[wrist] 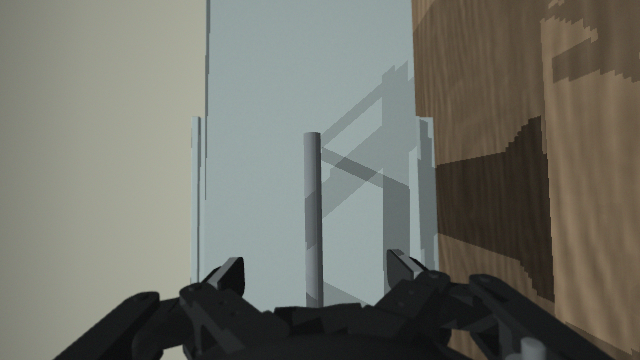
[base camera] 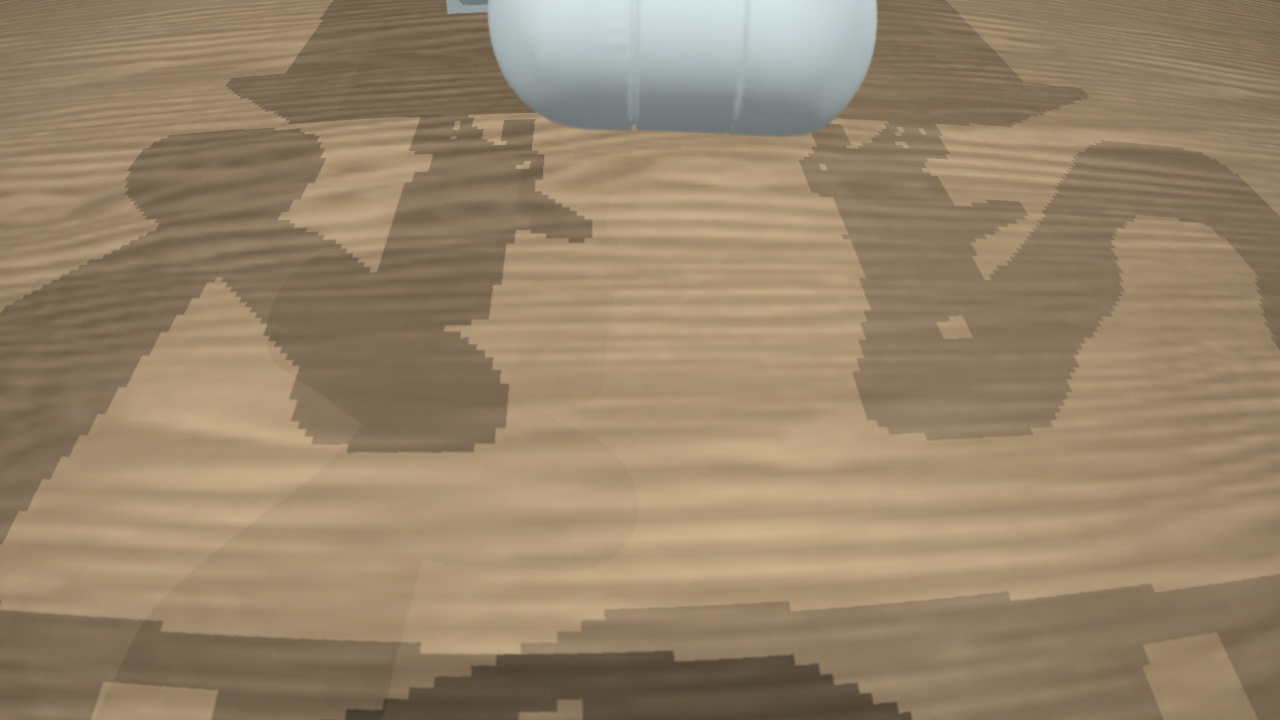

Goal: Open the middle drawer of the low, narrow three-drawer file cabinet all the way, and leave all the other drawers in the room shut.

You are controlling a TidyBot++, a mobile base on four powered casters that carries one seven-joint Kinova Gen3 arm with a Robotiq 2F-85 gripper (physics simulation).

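The pale blue-grey front of the file cabinet fills the middle of the wrist view, with shadows across its right part. A grey bar handle runs up and down the picture in front of it. My gripper is open, with one finger on each side of the handle's line and touching neither side of it. The handle's lower end is hidden behind the gripper body. Narrow pale strips flank the front. How far the drawer stands out cannot be told.
A plain beige wall lies left of the cabinet in the wrist view. Wooden floor lies at its right and carries arm-shaped shadows in the base view. A smooth pale rounded arm part hangs at the base view's top.
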